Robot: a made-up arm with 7 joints. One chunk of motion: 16 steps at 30 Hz.
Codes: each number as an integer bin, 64 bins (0 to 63) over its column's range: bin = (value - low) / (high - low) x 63, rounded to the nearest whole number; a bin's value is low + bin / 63 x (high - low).
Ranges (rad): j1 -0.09..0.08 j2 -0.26..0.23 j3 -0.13..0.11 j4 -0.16..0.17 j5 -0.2..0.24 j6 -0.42..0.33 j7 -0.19..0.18
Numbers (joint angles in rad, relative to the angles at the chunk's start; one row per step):
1: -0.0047 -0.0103 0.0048 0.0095 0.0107 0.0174 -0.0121
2: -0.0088 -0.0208 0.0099 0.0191 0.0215 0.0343 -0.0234
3: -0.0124 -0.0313 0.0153 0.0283 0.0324 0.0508 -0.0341
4: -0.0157 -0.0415 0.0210 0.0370 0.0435 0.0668 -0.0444
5: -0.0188 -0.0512 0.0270 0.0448 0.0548 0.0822 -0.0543
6: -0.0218 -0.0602 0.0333 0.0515 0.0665 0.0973 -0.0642
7: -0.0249 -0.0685 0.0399 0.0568 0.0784 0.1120 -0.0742
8: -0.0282 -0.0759 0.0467 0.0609 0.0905 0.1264 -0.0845
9: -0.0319 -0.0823 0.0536 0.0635 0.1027 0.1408 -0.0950
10: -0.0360 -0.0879 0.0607 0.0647 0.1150 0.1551 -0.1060
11: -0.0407 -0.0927 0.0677 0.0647 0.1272 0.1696 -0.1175
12: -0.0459 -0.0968 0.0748 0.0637 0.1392 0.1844 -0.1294
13: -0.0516 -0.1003 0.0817 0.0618 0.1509 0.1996 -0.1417
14: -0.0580 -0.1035 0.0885 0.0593 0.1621 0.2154 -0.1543
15: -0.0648 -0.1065 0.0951 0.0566 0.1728 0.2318 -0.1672
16: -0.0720 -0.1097 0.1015 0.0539 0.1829 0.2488 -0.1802
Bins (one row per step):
1: 32 32 35 32 30 37 30
2: 30 31 37 34 32 38 28
3: 29 29 38 36 33 40 27
4: 28 28 40 38 35 41 25
5: 26 27 41 39 36 42 23
6: 25 26 43 40 38 43 21
7: 24 25 45 41 40 45 20
8: 23 24 46 42 42 46 18
9: 22 23 48 43 43 47 16
10: 20 22 50 43 45 48 14
11: 18 22 52 43 47 50 12
12: 16 21 54 43 49 51 10
13: 14 21 56 42 50 52 8
14: 12 20 57 42 52 53 6
15: 9 20 59 41 53 55 4
16: 7 19 61 41 55 56 2

